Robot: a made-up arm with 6 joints.
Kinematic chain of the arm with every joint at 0, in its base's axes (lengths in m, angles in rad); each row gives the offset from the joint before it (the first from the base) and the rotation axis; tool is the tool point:
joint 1: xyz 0 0 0.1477 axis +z
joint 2: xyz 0 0 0 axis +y
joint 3: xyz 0 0 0.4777 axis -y
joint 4: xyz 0 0 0 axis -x
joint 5: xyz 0.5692 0 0 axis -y
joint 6: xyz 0 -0.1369 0 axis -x
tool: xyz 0 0 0
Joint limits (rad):
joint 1: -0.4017..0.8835
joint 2: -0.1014..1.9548
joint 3: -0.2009..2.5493
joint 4: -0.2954..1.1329
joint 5: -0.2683..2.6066
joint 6: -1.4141..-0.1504
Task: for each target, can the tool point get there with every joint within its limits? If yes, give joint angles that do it. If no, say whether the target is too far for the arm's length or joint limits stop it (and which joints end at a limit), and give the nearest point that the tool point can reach.
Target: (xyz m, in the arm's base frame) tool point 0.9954 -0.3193 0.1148
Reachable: yes | joints -0.1811 1.4494 1.3316 -0.1767 1.9300 -0.8165
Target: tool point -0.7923 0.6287 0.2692
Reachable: no: joint limits stop it (at a limit: joint 1, joint 2, joint 3, joint 4) | nearest point -0.5830 0.1846 0.7819 | short by 0.710 m
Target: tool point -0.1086 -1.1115 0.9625
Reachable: no: too far | nearest point -0.2526 -0.5199 0.8693 | short by 0.616 m
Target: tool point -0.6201 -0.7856 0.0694
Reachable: no: joint limits stop it (at a limit: joint 2, joint 3, joint 4) | nearest point -0.3789 -0.4800 0.7819 | short by 0.812 m
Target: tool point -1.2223 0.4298 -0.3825
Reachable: no: too far | nearest point -0.5830 0.1846 0.7819 | short by 1.351 m
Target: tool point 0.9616 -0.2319 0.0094
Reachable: yes | joints -0.1048 1.3437 0.8233 0.3185 0.8356 -1.0930
